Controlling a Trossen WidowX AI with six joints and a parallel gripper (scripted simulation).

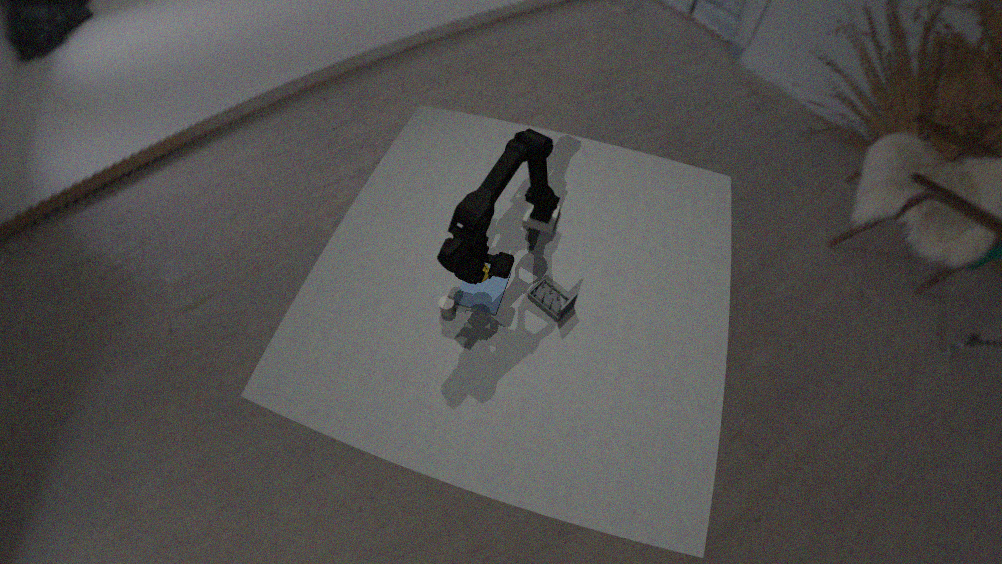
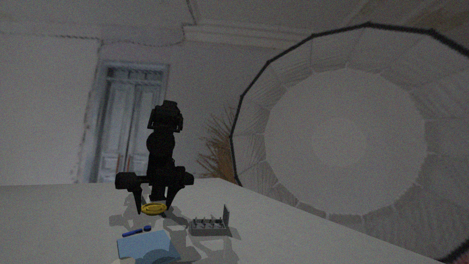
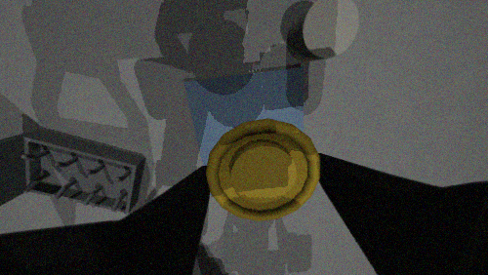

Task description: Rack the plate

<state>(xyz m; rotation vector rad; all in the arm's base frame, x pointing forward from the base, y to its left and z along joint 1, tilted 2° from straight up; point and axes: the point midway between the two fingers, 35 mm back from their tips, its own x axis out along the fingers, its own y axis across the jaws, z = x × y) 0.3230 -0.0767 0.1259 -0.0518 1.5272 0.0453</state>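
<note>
Now: the grey dish rack 5 cm behind my gripper tip, 20 cm to the left of it and 9 cm below it. Also, from my gripper tip: white cup: 9 cm ahead, 6 cm to the right, 9 cm below; yellow plate: 1 cm above; light blue mat: 2 cm behind, 11 cm below.
</note>
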